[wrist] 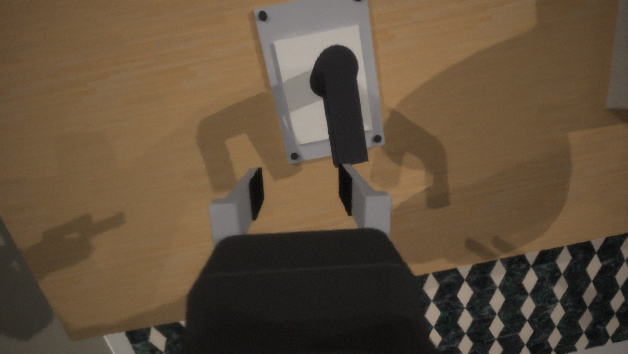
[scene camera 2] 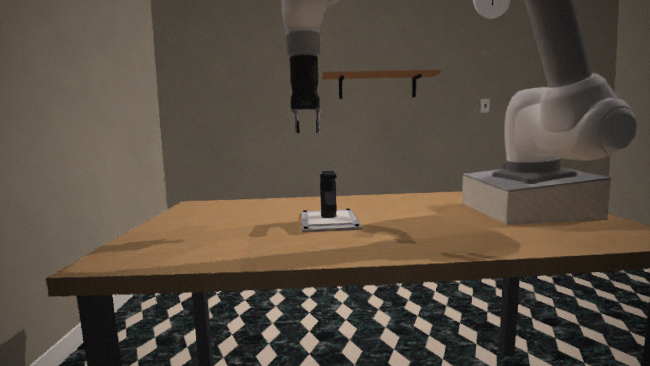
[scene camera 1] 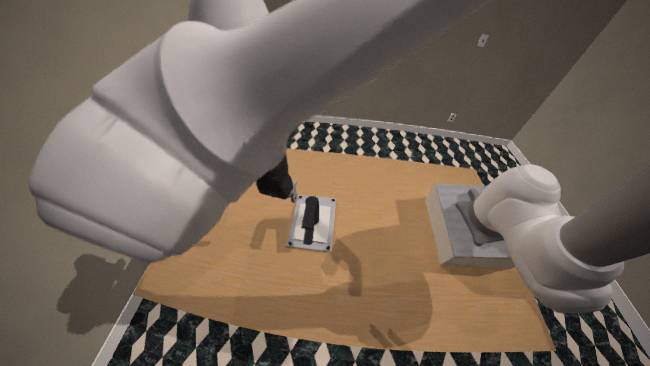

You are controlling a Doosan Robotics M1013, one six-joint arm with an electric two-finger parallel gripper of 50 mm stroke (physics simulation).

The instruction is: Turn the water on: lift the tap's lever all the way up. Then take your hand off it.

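Pixels of known places: gripper, fingertip midpoint: (wrist: 301,181) (scene camera 2: 307,132) (scene camera 1: 284,196); arm's base at its link origin: (scene camera 2: 532,175) (scene camera 1: 484,220).
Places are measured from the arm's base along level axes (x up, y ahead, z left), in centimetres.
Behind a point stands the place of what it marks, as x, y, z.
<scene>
The black tap (scene camera 1: 311,212) @[3.9, 65.5, -5.9] (scene camera 2: 328,196) @[-2.8, 66.8, -4.3] (wrist: 345,122) @[3.9, 66.4, -5.3] stands upright on a grey base plate (scene camera 1: 291,239) @[-10.9, 73.8, -3.0] (scene camera 2: 306,228) @[-10.9, 74.2, -0.8] (wrist: 310,16) @[-10.9, 64.1, -20.4] with a white panel. In the wrist view a long black bar runs from its round top towards the gripper side; lever and spout are hard to tell apart, and the lever's angle is unclear. My gripper (scene camera 2: 307,131) @[15.6, 72.3, -4.0] (wrist: 301,181) @[15.6, 72.3, -4.0] is open and empty. It points down, well above the tap and slightly left of it in scene camera 2, touching nothing. In scene camera 1 the arm hides much of the gripper.
The plate is on a wooden table (scene camera 1: 370,180) @[-11.7, 37.0, -31.7] (scene camera 2: 200,260) @[-11.7, 101.2, 15.6] (wrist: 150,65) @[-11.7, 89.8, -22.7]. The robot's base stands on a grey block (scene camera 1: 445,235) @[-3.9, 16.8, 2.5] (scene camera 2: 485,200) @[-7.2, 16.0, -2.0] at the right. A wall shelf (scene camera 2: 380,74) hangs behind, right of the gripper in scene camera 2. Arm shadows cross the table.
</scene>
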